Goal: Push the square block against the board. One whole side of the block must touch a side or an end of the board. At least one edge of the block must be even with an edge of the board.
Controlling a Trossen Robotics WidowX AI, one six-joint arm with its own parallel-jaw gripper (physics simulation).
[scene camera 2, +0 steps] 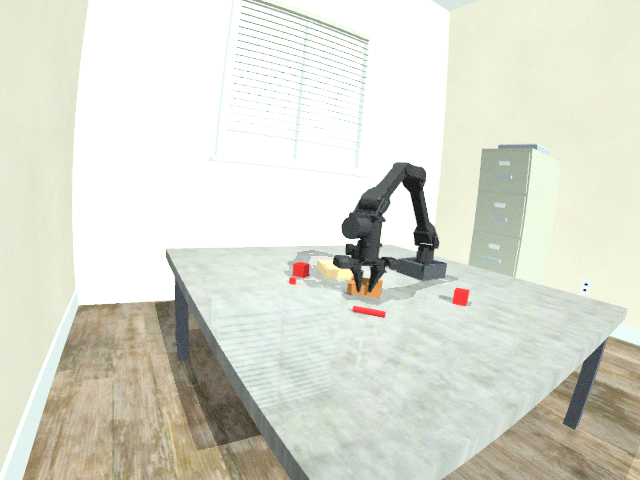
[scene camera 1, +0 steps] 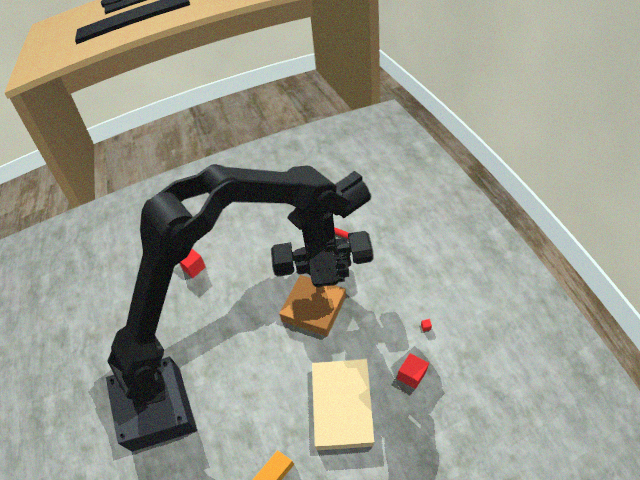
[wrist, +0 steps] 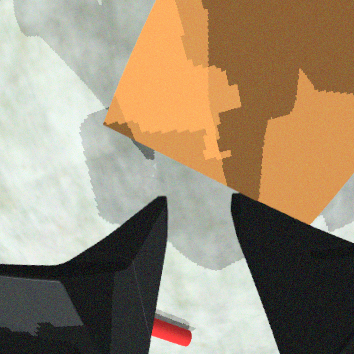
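Seen in the pictures: gripper, between the fingertips: [scene camera 2: 363, 292] [wrist: 198, 202]; arm's base, origin of its link: [scene camera 2: 424, 262] [scene camera 1: 147, 388].
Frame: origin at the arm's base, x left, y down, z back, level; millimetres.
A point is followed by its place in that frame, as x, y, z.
The square block [scene camera 1: 306, 303] {90, 27, -335} [scene camera 2: 377, 290] {153, 35, -352} [wrist: 160, 75] {84, 27, -393} is orange-brown and lies flat, partly shaded by the arm. The cream board [scene camera 1: 341, 408] {-137, 27, -322} [scene camera 2: 326, 268] {-82, 27, -388} lies flat nearer the bottom of the first scene view. A gap separates them, and the block is turned at an angle to the board. My gripper [scene camera 2: 366, 290] {142, 41, -392} [wrist: 198, 202] {142, 41, -392} is partly open with nothing between its fingers. It points down at the block's side away from the board. In the wrist view the right fingertip overlaps the block's edge and the left is just off it; contact is unclear. The arm hides the fingertips in the first scene view.
A red cube [scene camera 1: 413, 370] {-122, 17, -462} [scene camera 2: 300, 269] {-97, 30, -478} and a tiny red cube [scene camera 1: 425, 324] {-35, 40, -530} [scene camera 2: 292, 281] {-26, 48, -538} lie right of the board. Another red cube [scene camera 1: 192, 262] {269, 17, -138} [scene camera 2: 460, 296] {296, 30, -149} is beside the arm. A red cylinder [scene camera 1: 341, 233] {242, 44, -464} [scene camera 2: 369, 311] {262, 46, -461} [wrist: 172, 334] {268, 45, -440} lies behind the gripper. An orange bar [scene camera 1: 273, 466] {-198, 25, -181} lies below the board.
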